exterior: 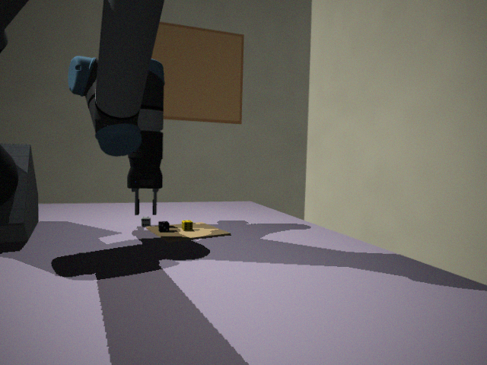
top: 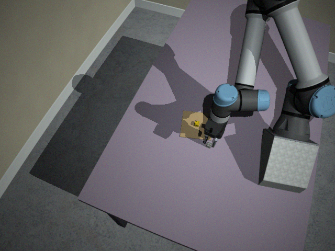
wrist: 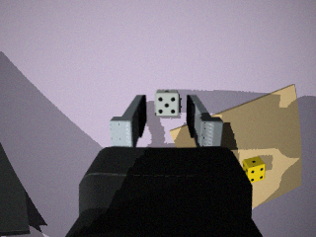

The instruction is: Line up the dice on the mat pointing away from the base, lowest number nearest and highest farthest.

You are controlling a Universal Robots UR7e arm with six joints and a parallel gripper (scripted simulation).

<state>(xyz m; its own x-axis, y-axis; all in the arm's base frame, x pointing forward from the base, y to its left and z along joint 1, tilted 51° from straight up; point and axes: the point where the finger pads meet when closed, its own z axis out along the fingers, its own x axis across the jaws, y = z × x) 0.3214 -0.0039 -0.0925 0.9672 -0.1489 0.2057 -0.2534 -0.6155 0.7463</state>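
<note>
Right now my hand is 4 cm above the white die. The rest, counted from my hand: tan mat 7 cm ahead, 9 cm to the right, 4 cm below; then yellow die 7 cm ahead, 9 cm to the right, 3 cm below; then black die 2 cm ahead, 9 cm to the right, 3 cm below.
</note>
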